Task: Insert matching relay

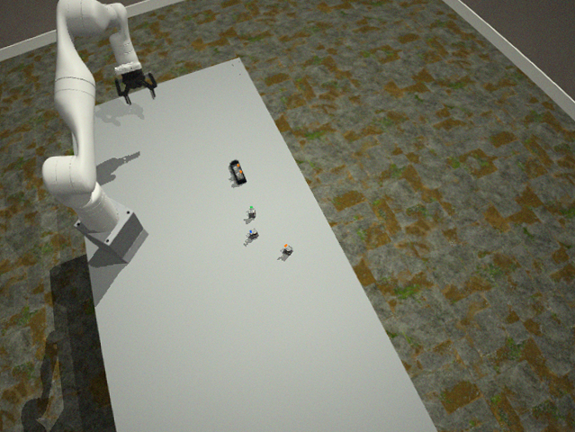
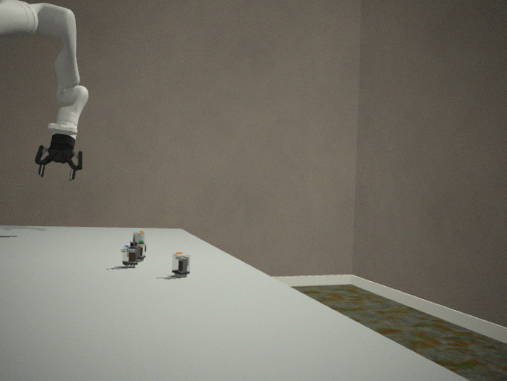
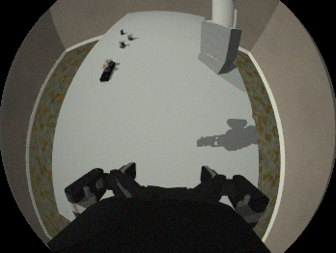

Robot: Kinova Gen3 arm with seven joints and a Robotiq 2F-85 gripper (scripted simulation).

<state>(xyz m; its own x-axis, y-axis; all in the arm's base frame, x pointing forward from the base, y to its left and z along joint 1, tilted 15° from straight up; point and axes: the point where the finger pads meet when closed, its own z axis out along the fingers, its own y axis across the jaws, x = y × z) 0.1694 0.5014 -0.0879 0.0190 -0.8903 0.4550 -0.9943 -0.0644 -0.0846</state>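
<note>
Now: the blue-button relay 620 mm to the right of my hand, 260 mm ahead of it and 170 mm below it. From my hand the other things lie so: green-button relay (540 mm to the right, 280 mm ahead, 170 mm below).
</note>
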